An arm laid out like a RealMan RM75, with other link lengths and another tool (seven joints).
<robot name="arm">
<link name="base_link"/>
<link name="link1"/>
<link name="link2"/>
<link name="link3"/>
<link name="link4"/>
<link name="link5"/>
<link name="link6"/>
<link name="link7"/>
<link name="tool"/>
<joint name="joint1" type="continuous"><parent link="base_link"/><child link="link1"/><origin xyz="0.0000 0.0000 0.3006"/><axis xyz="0 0 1"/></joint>
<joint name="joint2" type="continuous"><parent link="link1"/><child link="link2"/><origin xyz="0.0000 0.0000 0.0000"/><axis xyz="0 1 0"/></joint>
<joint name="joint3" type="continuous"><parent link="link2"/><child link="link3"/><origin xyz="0.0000 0.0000 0.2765"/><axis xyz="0 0 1"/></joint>
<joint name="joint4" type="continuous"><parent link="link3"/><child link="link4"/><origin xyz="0.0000 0.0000 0.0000"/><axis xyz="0 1 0"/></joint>
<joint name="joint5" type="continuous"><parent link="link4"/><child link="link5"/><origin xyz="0.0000 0.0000 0.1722"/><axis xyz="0 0 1"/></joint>
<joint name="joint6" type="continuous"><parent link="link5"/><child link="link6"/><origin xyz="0.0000 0.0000 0.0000"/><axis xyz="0 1 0"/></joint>
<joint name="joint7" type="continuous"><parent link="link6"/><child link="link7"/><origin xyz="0.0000 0.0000 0.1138"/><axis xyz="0 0 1"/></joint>
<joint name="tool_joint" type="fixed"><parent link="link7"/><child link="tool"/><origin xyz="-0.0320 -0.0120 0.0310" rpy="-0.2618 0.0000 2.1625"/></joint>
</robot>
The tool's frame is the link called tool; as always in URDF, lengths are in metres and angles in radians. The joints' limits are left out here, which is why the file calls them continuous.
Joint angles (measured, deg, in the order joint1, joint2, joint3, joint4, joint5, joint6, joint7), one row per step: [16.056, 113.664, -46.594, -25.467, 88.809, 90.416, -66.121]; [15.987, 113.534, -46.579, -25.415, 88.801, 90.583, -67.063]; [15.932, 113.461, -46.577, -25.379, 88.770, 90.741, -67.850]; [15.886, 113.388, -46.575, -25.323, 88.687, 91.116, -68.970]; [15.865, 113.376, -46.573, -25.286, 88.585, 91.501, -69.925]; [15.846, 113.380, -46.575, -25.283, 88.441, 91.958, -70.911]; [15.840, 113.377, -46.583, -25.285, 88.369, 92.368, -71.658]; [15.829, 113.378, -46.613, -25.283, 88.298, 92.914, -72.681]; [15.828, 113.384, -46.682, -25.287, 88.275, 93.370, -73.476]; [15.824, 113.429, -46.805, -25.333, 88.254, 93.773, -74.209]
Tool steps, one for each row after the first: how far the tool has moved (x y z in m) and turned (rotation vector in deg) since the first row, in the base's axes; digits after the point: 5 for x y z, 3 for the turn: [0.00004, -0.00055, 0.00110, 0.405, -0.525, 0.653]; [-0.00011, -0.00108, 0.00171, 0.703, -0.938, 1.227]; [-0.00090, -0.00194, 0.00226, 1.038, -1.419, 2.185]; [-0.00198, -0.00273, 0.00235, 1.273, -1.759, 3.078]; [-0.00332, -0.00363, 0.00233, 1.479, -2.094, 4.074]; [-0.00453, -0.00430, 0.00244, 1.650, -2.292, 4.885]; [-0.00618, -0.00523, 0.00255, 1.897, -2.550, 5.982]; [-0.00766, -0.00596, 0.00257, 2.074, -2.716, 6.883]; [-0.00921, -0.00667, 0.00226, 2.204, -2.873, 7.751]
